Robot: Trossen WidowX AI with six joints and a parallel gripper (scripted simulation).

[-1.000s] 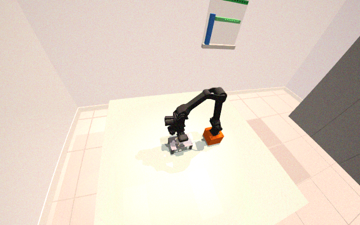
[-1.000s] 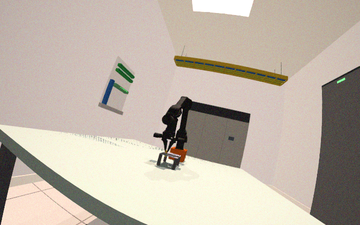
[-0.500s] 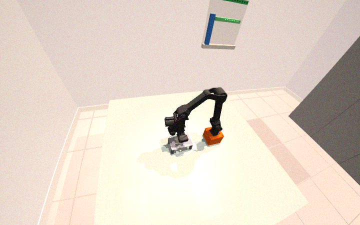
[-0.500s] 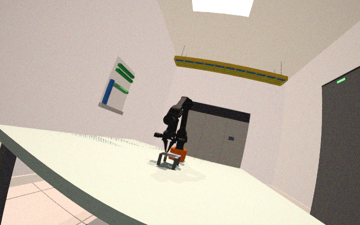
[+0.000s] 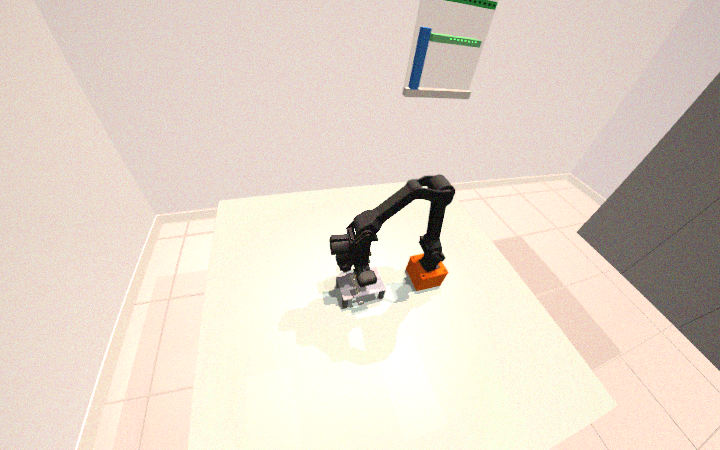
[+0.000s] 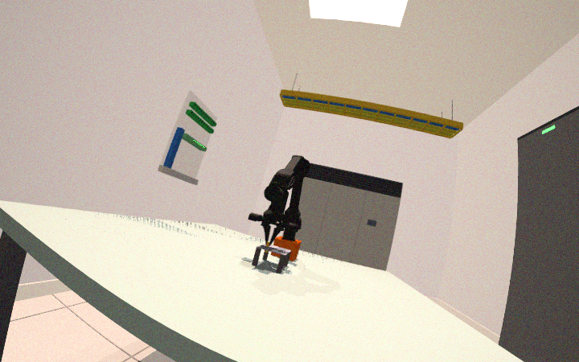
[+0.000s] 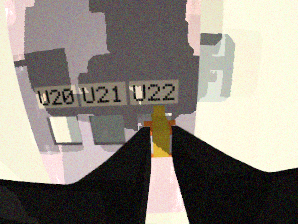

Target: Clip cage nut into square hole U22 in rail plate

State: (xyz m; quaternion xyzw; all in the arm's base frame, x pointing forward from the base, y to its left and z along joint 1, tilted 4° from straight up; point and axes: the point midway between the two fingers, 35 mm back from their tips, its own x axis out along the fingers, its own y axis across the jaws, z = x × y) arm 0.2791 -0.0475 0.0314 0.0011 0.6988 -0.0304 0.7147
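The cage nut lies 1 cm below my gripper tip.
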